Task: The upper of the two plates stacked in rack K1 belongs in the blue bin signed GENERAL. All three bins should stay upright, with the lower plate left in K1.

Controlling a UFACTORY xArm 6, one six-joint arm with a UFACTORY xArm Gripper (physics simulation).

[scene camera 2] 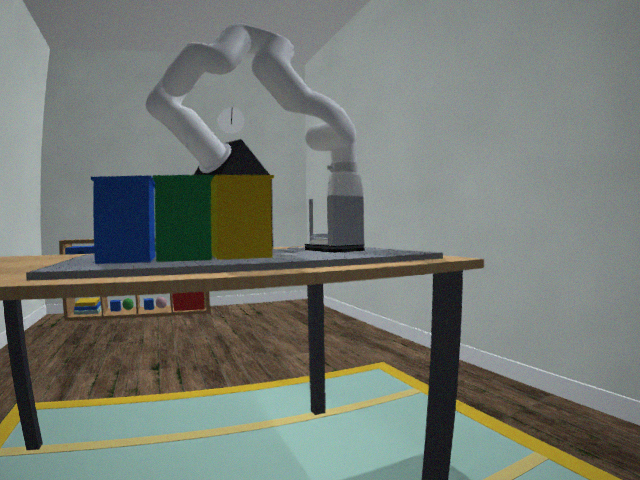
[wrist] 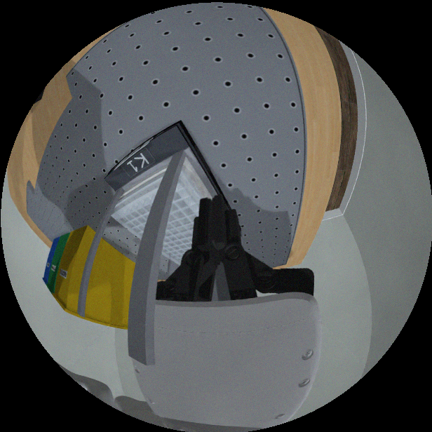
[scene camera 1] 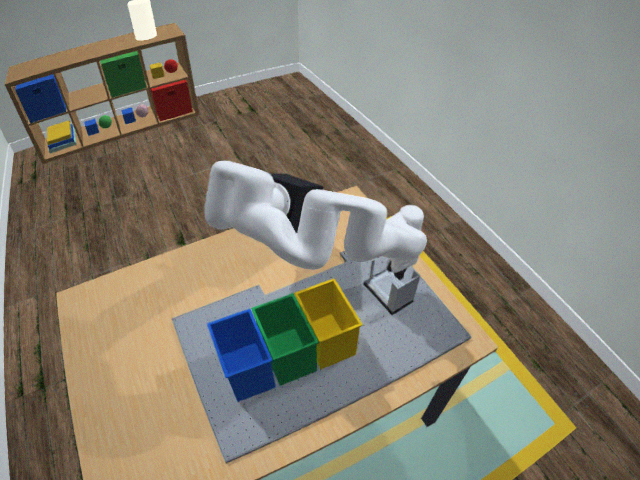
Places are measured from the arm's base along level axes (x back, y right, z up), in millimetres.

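Pixels of known places: gripper, fingertip midpoint: [scene camera 1: 398, 276]; arm's base, origin of the base link: [scene camera 2: 215, 158] [scene camera 1: 272, 202].
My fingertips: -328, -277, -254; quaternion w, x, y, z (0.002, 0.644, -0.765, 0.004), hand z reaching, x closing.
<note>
For each thing: its top centre in the pictures, then the offset to it from my fingertips, as dx, dy, dz. Level surfaces: height alone.
- Rack K1, middle of its top: [scene camera 2: 332, 198] [scene camera 1: 393, 266] -9, +50, +101
- blue bin, middle of its top: [scene camera 2: 126, 181] [scene camera 1: 238, 341] +28, +592, +137
- green bin, middle of its top: [scene camera 2: 182, 180] [scene camera 1: 283, 324] -1, +462, +137
- yellow bin, middle of its top: [scene camera 2: 238, 180] [scene camera 1: 327, 308] -29, +333, +137
- perforated board, its level: dz -43
- wooden table, its level: dz -56
Rack K1 [scene camera 1: 401, 297] [scene camera 2: 345, 222] [wrist: 167, 146] stands upright on the right of the grey board, with tall corner walls. Pale, clear gridded plate material [wrist: 172, 215] lies flat in it; I cannot tell the two plates apart. My gripper [wrist: 216, 208] is shut and empty, pointing down inside the rack's corner walls, its tips near the plates' edge; the rack wall hides it in scene camera 2. The blue bin [scene camera 1: 251, 382] [scene camera 2: 123, 219], green bin [scene camera 1: 297, 362] [scene camera 2: 183, 217] and yellow bin [scene camera 1: 338, 350] [scene camera 2: 241, 217] [wrist: 110, 270] stand upright in a row. Their signs are too small to read.
The perforated board [scene camera 1: 330, 397] [wrist: 215, 80] lies on the wooden table [scene camera 1: 118, 361] [scene camera 2: 361, 268]. The yellow bin is the nearest bin to the rack. The rack's tall walls rise close beside the gripper. A shelf unit [scene camera 1: 98, 51] stands far behind.
</note>
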